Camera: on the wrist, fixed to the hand. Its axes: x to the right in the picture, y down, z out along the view.
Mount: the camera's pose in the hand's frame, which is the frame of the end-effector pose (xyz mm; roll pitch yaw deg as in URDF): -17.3 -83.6 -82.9 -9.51 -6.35 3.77
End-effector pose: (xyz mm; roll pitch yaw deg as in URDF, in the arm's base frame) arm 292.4 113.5 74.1 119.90 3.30 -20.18
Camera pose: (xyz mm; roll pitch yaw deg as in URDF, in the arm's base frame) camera 313.7 226.6 44.0 110.18 3.19 -27.57
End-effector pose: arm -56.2 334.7 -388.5 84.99 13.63 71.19
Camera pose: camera -139.8 322.9 -472.4 74.48 9.27 65.11
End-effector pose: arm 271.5 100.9 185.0 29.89 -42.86 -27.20
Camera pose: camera 314.7 43.7 90.0 20.49 -50.24 -27.06
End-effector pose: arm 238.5 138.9 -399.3 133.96 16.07 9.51
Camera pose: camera 201.9 252.1 -397.0 122.47 17.64 1.97
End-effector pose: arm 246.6 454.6 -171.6 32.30 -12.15 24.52
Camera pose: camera 264.1 433.6 -287.4 23.06 -19.53 24.29
